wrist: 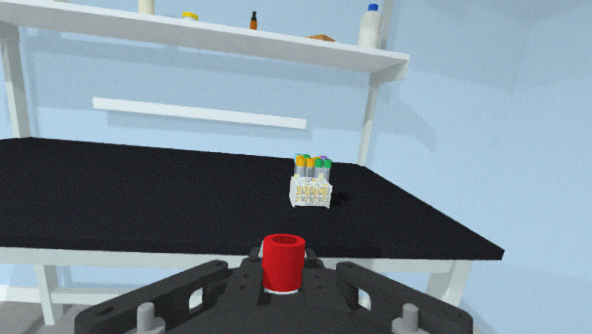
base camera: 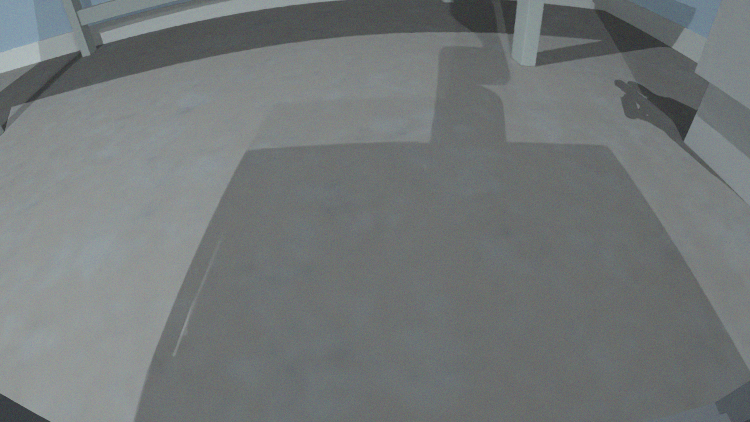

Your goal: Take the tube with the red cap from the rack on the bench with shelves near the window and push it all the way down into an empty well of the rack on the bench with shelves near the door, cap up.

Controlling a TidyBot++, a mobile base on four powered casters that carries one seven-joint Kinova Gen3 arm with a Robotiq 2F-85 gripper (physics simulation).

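Places are measured from the arm's base along level axes (x ahead, y left, z up), in centimetres.
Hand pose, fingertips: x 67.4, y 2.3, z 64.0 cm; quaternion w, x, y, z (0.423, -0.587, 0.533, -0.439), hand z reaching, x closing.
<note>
Each offset is from my fingertips to the top centre of the thing. "spot": to the spot under its first point. Level surfaces: height alone.
The tube with the red cap @[dx -6.5, dy -0.2, dz +4.4 cm] (wrist: 283,264) is between the fingers of my gripper (wrist: 282,254) in the wrist view, cap up. My gripper is shut on it; most of the tube below the cap is hidden. Beyond and a little to the right, a white rack @[dx +41.7, dy -5.2, dz -6.5 cm] (wrist: 310,202) stands on the black bench top @[dz -12.2 cm] (wrist: 150,200). Tubes with orange, green, purple and blue caps stand in its back part. Its front part shows no caps. The gripper is on the near side of the bench, apart from the rack. The base camera view does not show the gripper itself.
A shelf @[dz +31.6 cm] (wrist: 210,37) with bottles and small items runs above the bench. A white rail (wrist: 200,111) is on the wall. The bench's right front corner @[spot: dx +26.5, dy -43.6, dz -12.8 cm] (wrist: 500,252) shows at the right. In the base camera view, a bench leg @[spot: dx +28.8, dy -37.8, dz -95.3 cm] (base camera: 527,34) stands ahead and a pale block (base camera: 729,68) at the right.
</note>
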